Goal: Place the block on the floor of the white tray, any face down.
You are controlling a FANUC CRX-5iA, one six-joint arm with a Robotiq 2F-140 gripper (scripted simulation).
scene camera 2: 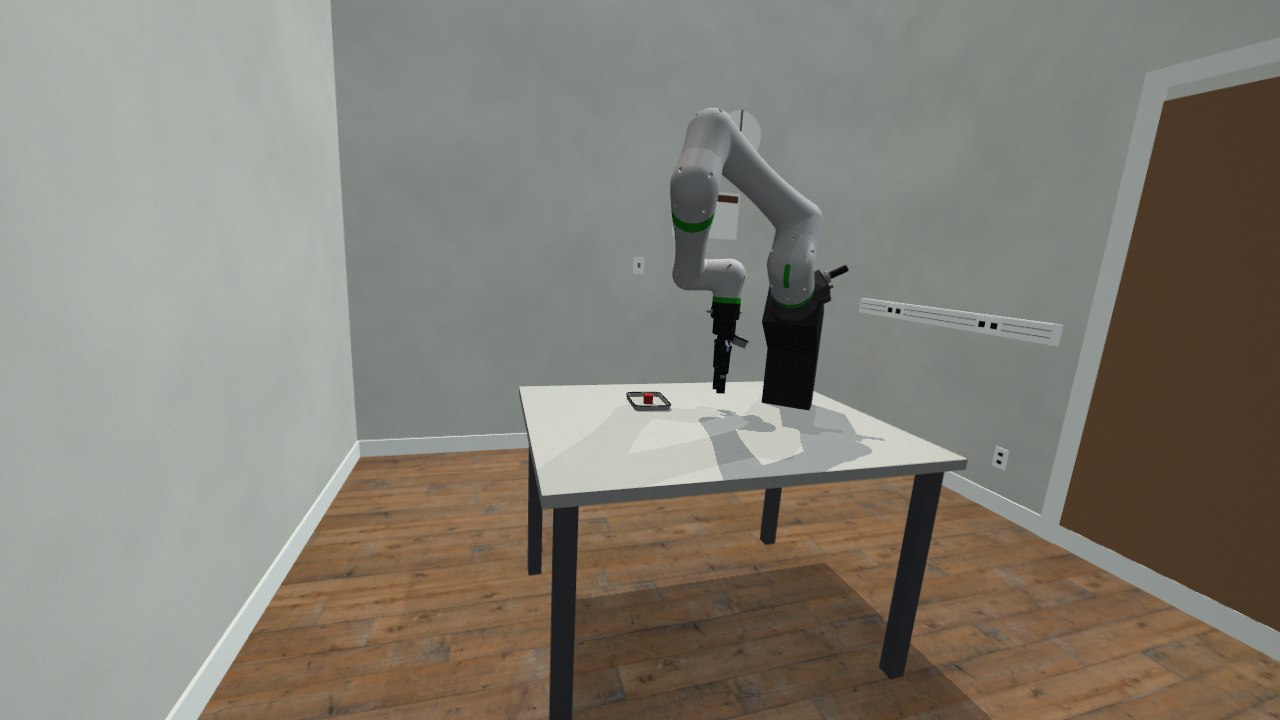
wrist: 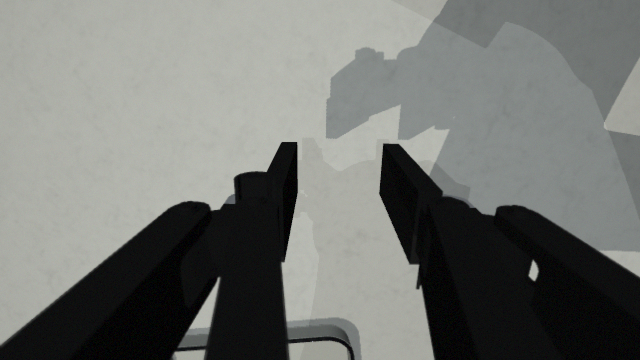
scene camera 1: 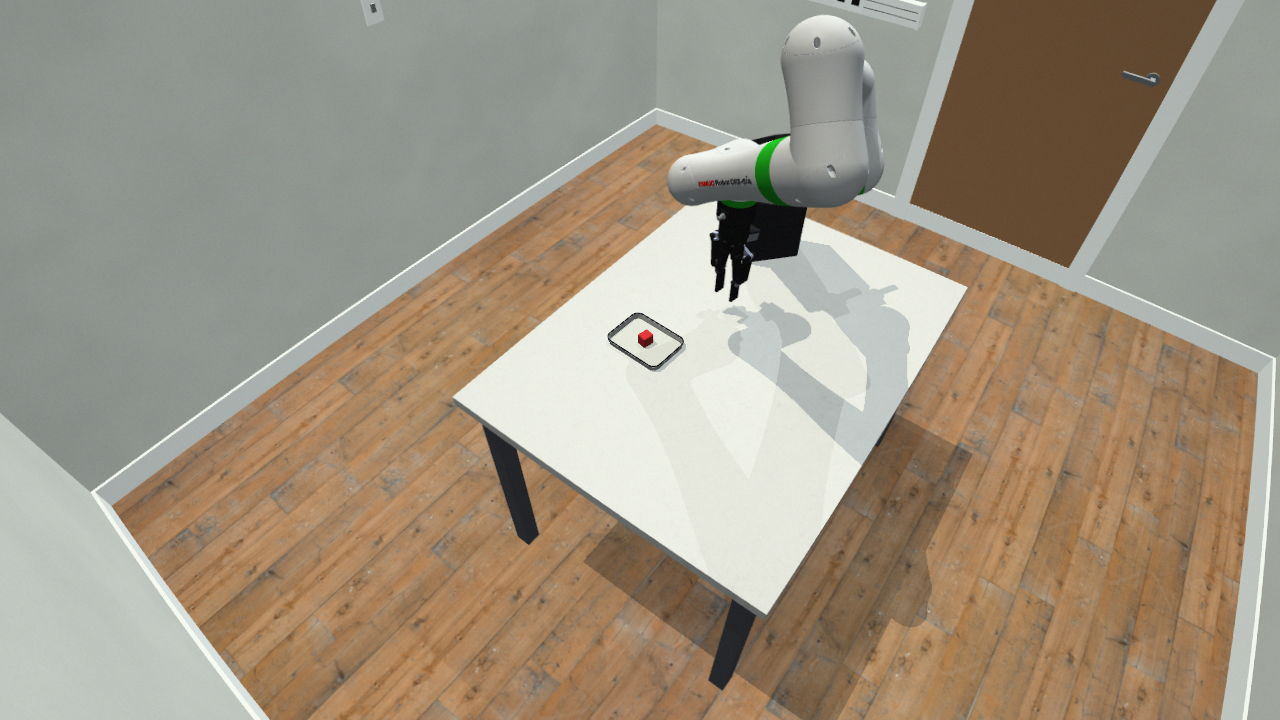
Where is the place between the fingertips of my gripper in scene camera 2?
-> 718, 391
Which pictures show my gripper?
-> Scene camera 2, the wrist view and scene camera 1: all of them.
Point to a white tray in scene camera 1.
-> At 625, 336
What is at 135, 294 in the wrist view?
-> My gripper.
